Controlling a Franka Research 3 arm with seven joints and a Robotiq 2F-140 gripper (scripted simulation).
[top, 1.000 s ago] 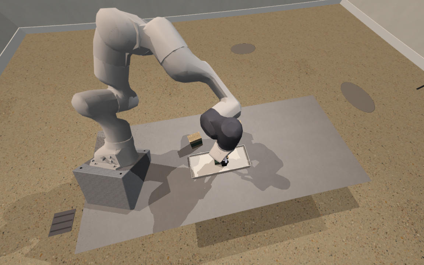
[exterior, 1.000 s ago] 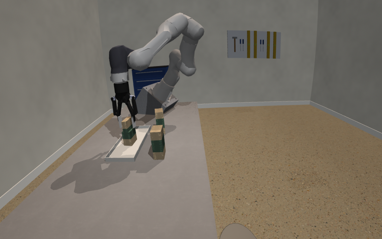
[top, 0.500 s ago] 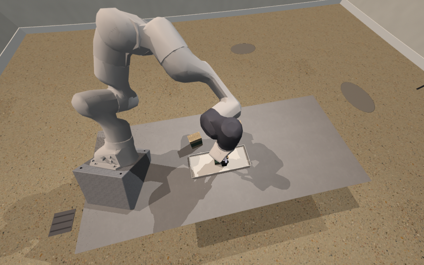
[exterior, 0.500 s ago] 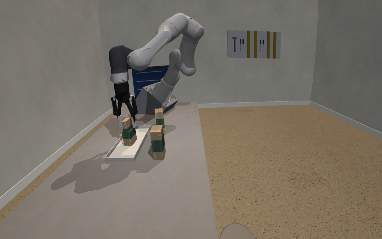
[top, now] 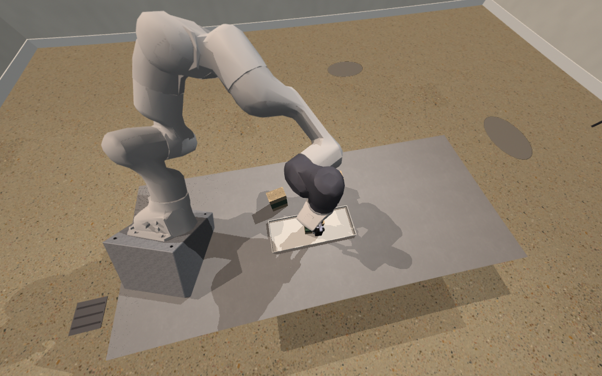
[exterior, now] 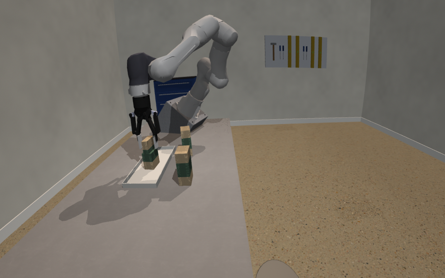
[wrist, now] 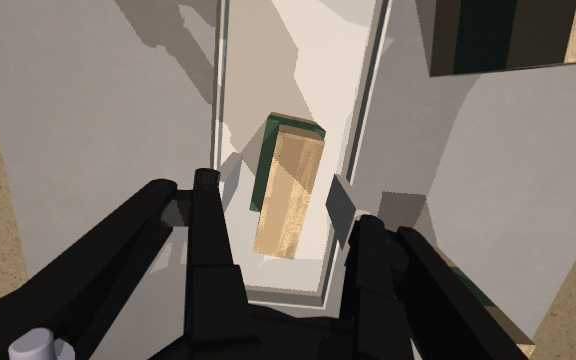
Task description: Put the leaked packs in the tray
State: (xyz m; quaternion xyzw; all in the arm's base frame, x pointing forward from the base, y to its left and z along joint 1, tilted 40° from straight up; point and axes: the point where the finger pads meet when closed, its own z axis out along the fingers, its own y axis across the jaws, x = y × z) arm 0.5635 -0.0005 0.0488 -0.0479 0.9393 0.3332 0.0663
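My hand is 120 mm above the white tray and 10 mm past it.
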